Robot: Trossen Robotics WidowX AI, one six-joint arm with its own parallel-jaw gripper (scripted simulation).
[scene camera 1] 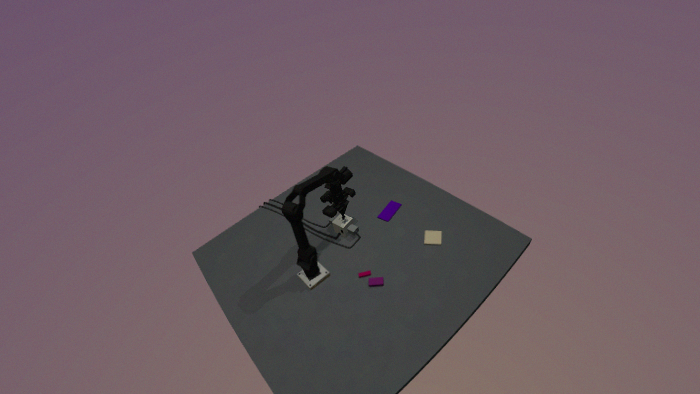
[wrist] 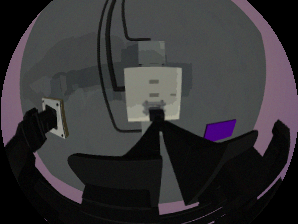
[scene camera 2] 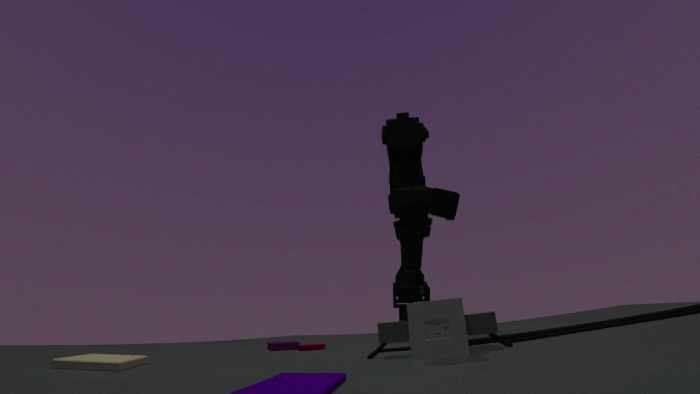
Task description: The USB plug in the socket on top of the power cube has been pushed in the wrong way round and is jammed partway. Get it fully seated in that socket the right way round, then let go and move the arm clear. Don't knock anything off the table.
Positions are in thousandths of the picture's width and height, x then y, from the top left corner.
Scene:
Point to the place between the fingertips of my gripper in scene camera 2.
At 596, 684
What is my gripper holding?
A dark USB plug.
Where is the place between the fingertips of my gripper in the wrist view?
At 535, 560

